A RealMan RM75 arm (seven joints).
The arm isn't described. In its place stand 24 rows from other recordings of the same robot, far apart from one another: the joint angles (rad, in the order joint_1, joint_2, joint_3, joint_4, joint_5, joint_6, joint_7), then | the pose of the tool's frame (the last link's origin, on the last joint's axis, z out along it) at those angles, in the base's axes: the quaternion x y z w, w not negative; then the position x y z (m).
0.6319 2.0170 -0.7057 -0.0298 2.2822 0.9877 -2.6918 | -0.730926 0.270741 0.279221 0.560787 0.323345 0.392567 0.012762
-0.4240 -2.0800 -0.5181 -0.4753 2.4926 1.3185 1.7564 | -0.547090 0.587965 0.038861 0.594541 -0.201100 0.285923 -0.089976
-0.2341 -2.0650 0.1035 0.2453 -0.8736 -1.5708 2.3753 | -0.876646 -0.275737 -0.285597 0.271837 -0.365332 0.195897 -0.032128
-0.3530 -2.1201 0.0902 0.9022 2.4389 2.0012 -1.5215 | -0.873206 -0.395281 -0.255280 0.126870 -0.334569 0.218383 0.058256
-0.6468 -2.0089 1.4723 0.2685 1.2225 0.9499 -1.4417 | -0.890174 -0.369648 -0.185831 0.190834 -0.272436 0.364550 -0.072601
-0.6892 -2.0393 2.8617 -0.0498 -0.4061 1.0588 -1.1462 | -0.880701 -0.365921 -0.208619 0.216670 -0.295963 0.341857 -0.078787
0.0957 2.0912 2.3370 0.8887 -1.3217 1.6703 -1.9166 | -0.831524 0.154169 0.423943 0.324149 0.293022 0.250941 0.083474
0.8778 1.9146 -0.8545 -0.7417 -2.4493 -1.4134 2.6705 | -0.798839 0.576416 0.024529 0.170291 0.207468 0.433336 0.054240
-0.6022 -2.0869 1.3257 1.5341 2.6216 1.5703 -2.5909 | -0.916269 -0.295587 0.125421 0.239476 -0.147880 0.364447 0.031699
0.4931 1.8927 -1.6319 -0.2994 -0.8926 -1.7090 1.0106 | -0.903271 0.124321 0.408174 0.045163 0.246709 0.285315 -0.002992
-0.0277 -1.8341 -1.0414 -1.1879 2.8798 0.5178 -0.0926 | -0.802425 -0.165288 -0.255669 0.513251 -0.257904 0.307081 0.009160
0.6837 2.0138 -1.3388 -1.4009 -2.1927 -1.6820 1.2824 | -0.936998 -0.341994 -0.069508 0.015610 0.109969 0.346462 0.016000
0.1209 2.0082 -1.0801 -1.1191 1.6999 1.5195 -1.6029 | -0.904308 0.190474 0.319519 0.209414 0.258246 0.280027 0.071920
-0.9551 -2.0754 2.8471 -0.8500 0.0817 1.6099 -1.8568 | -0.840906 -0.515228 -0.051210 0.157465 -0.289989 0.360863 0.045784
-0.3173 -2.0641 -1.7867 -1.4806 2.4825 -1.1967 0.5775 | -0.870785 -0.374406 0.030222 0.317239 -0.228257 0.352560 0.035028
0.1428 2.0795 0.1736 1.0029 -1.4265 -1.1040 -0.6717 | -0.714348 0.376606 0.220179 0.547170 0.244586 0.200492 -0.135304
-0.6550 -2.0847 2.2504 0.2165 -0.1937 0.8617 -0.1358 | -0.896423 -0.035486 -0.186711 0.400382 -0.241901 0.369212 -0.098648
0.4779 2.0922 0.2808 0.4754 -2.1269 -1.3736 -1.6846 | -0.594752 -0.509573 -0.013025 0.621640 0.198781 0.287442 -0.092752
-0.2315 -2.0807 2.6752 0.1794 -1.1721 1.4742 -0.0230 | -0.670478 -0.178047 -0.306973 0.651557 -0.347375 0.246849 -0.009116
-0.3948 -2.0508 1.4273 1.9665 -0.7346 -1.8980 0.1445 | -0.888376 -0.411514 0.111148 0.170561 -0.130027 0.272136 0.052178
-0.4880 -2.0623 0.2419 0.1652 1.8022 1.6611 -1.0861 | -0.780715 -0.288945 -0.501994 0.234513 -0.277397 0.300673 -0.004106
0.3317 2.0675 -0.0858 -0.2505 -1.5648 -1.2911 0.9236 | -0.652538 0.375986 0.382492 0.535283 0.389903 0.285819 0.047812
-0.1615 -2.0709 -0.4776 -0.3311 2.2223 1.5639 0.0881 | -0.712026 -0.106204 -0.362289 0.592019 -0.303806 0.222925 -0.035948
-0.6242 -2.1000 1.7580 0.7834 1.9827 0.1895 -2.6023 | -0.801216 -0.414379 -0.169249 0.397112 -0.195468 0.426060 -0.077997
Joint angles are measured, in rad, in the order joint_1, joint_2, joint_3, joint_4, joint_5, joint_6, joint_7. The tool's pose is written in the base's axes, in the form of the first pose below.
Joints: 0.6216, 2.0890, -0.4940, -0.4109, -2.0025, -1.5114, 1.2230
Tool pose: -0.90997 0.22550 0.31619 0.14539 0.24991 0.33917 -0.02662
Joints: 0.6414, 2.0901, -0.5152, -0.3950, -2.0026, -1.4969, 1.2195
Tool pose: -0.91487 0.21973 0.31034 0.13575 0.24387 0.34185 -0.03264
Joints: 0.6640, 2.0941, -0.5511, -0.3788, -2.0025, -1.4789, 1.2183
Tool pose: -0.92203 0.21233 0.30029 0.12087 0.23635 0.34366 -0.04146
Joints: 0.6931, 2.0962, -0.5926, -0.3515, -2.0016, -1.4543, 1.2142
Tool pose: -0.93003 0.20401 0.28744 0.10394 0.22804 0.34550 -0.05200
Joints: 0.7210, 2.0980, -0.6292, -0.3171, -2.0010, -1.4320, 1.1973
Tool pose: -0.93767 0.19281 0.27546 0.08785 0.22077 0.34543 -0.06286
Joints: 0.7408, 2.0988, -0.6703, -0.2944, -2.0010, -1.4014, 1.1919
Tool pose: -0.94495 0.18635 0.25752 0.07764 0.21757 0.34552 -0.07164
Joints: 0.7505, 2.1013, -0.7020, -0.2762, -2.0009, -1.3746, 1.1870
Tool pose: -0.94979 0.18414 0.24275 0.07125 0.21728 0.34395 -0.07911
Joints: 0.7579, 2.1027, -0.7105, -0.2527, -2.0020, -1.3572, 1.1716
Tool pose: -0.95185 0.18257 0.23665 0.06821 0.21735 0.34201 -0.08469
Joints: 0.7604, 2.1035, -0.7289, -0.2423, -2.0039, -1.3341, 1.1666
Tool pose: -0.95491 0.18195 0.22449 0.06809 0.21956 0.34099 -0.08882
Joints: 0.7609, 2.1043, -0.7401, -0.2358, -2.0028, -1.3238, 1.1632
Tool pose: -0.95631 0.18173 0.21900 0.06703 0.22068 0.33982 -0.09123
